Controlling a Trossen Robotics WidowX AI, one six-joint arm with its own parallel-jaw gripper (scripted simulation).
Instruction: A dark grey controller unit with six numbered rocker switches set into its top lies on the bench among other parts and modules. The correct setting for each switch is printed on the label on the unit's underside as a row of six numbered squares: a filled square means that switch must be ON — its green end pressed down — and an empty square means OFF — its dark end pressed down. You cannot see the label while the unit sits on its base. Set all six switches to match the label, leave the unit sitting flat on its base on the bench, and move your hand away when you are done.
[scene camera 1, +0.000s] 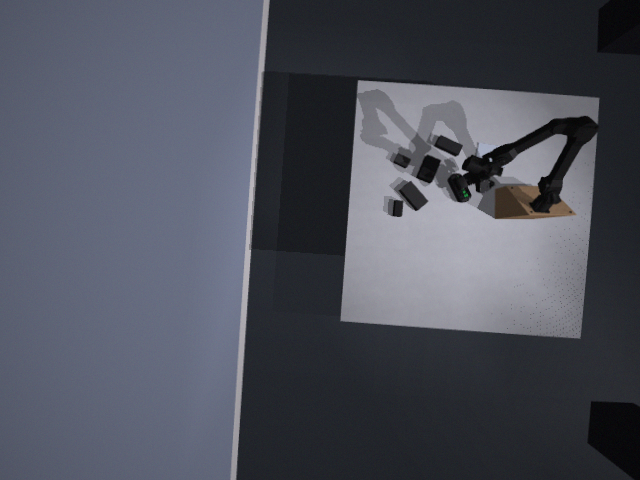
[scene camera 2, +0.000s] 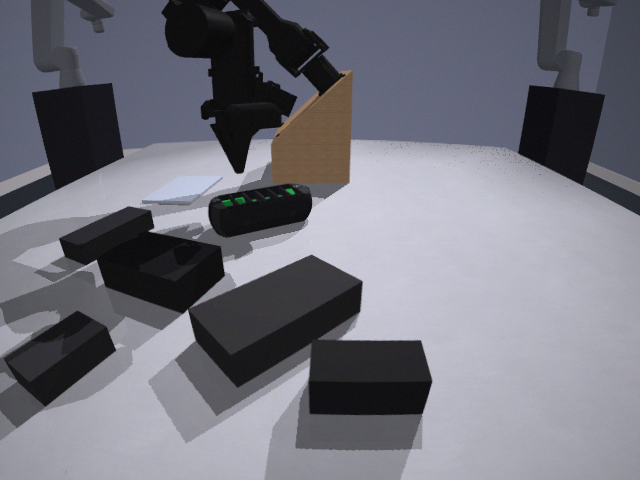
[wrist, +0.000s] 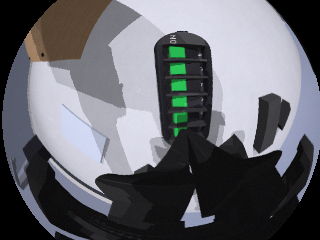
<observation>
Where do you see a thin white sheet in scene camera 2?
At 185, 189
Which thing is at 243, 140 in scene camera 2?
The gripper.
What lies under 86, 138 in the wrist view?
A thin white sheet.
</observation>
